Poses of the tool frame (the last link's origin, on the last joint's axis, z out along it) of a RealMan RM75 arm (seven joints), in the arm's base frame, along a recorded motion.
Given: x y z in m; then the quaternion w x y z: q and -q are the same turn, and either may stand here.
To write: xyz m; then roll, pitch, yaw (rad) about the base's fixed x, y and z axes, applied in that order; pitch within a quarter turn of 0, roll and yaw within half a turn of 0. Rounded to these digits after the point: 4 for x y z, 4 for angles.
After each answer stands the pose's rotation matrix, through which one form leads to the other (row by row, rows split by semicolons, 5 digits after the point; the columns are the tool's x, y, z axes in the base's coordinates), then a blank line. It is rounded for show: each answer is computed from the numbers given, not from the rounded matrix.
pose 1, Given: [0.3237 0.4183 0.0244 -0.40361 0.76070 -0.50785 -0.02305]
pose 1, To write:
[0.3237 0.4183 0.0244 -2.4214 0.4612 -1.0010]
0.48312 -0.79124 0.37488; -0.75403 -0.15838 0.63746; -0.44501 -0.59064 -0.67314

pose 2, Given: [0.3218 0.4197 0.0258 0.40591 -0.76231 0.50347 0.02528]
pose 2, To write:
[0.3218 0.4197 0.0258 -2.4162 0.4637 -0.9886]
0.49176 -0.78812 0.37018; -0.74708 -0.16351 0.64431; -0.44727 -0.59340 -0.66920

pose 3, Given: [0.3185 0.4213 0.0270 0.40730 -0.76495 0.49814 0.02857]
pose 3, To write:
[0.3185 0.4213 0.0270 -2.4132 0.4662 -0.9739]
0.50208 -0.78538 0.36208; -0.73883 -0.17193 0.65159; -0.44949 -0.59466 -0.66658

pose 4, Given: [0.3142 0.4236 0.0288 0.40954 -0.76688 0.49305 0.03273]
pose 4, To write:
[0.3142 0.4236 0.0288 -2.4090 0.4713 -0.9591]
0.51166 -0.78303 0.35365; -0.72941 -0.17836 0.66041; -0.45405 -0.59586 -0.66241

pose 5, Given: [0.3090 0.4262 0.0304 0.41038 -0.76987 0.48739 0.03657]
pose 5, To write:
[0.3090 0.4262 0.0304 -2.4073 0.4739 -0.9436]
0.52223 -0.78047 0.34372; -0.72044 -0.18808 0.66753; -0.45634 -0.59623 -0.66050

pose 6, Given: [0.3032 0.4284 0.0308 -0.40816 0.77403 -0.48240 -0.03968]
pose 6, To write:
[0.3032 0.4284 0.0308 -2.4119 0.4726 -0.9312]
0.53143 -0.77917 0.33237; -0.71439 -0.20139 0.67014; -0.45522 -0.59357 -0.66366

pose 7, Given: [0.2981 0.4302 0.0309 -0.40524 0.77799 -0.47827 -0.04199]
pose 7, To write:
[0.2981 0.4302 0.0309 -2.4178 0.4701 -0.9216]
0.53899 -0.77822 0.32229; -0.71015 -0.21407 0.67071; -0.45297 -0.59038 -0.66803

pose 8, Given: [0.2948 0.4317 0.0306 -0.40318 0.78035 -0.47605 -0.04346]
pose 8, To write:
[0.2948 0.4317 0.0306 -2.4222 0.4687 -0.9165]
0.54298 -0.77801 0.31604; -0.70792 -0.22165 0.67061; -0.45169 -0.58786 -0.67112

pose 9, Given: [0.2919 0.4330 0.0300 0.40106 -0.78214 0.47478 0.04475]
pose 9, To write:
[0.2919 0.4330 0.0300 -2.4271 0.4677 -0.9138]
0.54517 -0.77858 0.31083; -0.70679 -0.22748 0.66986; -0.45083 -0.58487 -0.67430

